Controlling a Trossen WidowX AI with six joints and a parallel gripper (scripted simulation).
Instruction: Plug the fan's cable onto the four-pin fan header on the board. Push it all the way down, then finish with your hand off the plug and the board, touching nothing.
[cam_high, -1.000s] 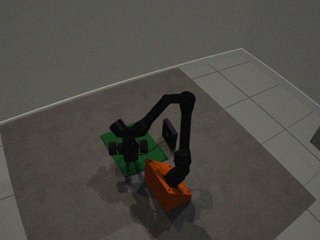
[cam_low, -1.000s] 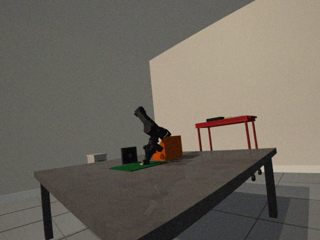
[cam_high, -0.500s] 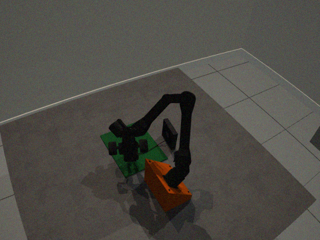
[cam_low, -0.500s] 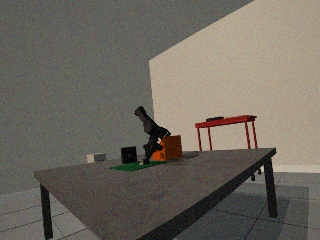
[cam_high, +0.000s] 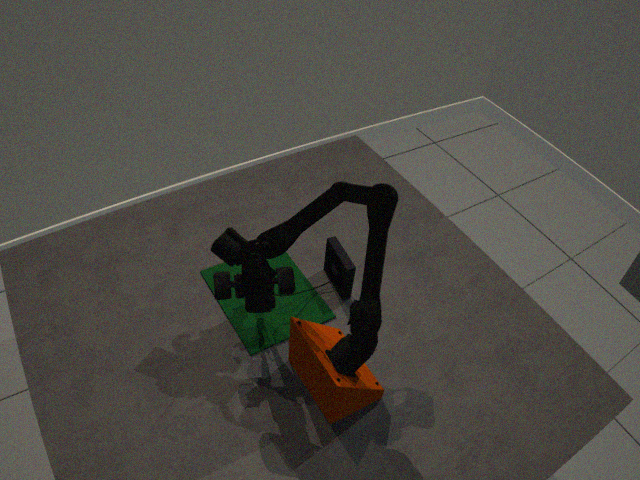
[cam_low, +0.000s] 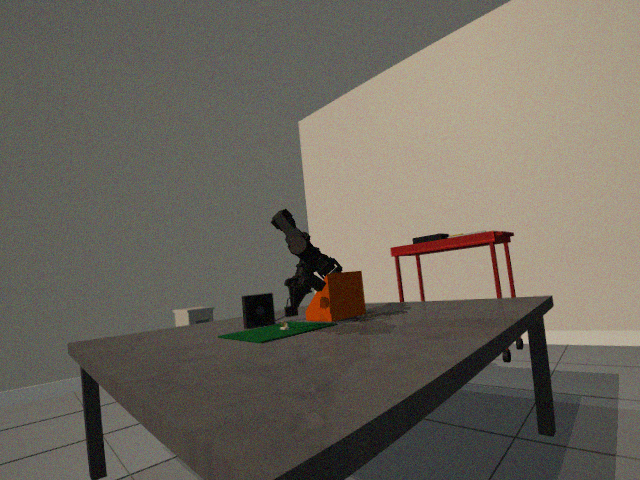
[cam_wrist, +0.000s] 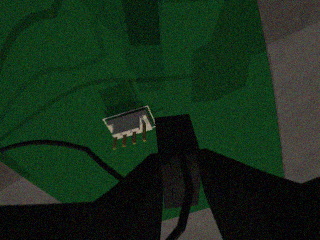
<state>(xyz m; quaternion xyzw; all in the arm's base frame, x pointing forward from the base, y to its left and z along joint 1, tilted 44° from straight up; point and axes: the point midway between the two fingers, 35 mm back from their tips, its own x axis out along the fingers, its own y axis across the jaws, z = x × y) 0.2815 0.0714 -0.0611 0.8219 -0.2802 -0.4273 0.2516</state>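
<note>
Now: gripper tip 2 cm short of the white-framed fan header, 4 cm to the left of it and 7 cm above it. Also, from my gripper tip: black plug 1 cm ahead, 1 cm below; then green board 4 cm ahead, 5 cm to the right, 8 cm below; then black fan 1 cm ahead, 23 cm to the right, 1 cm below.
</note>
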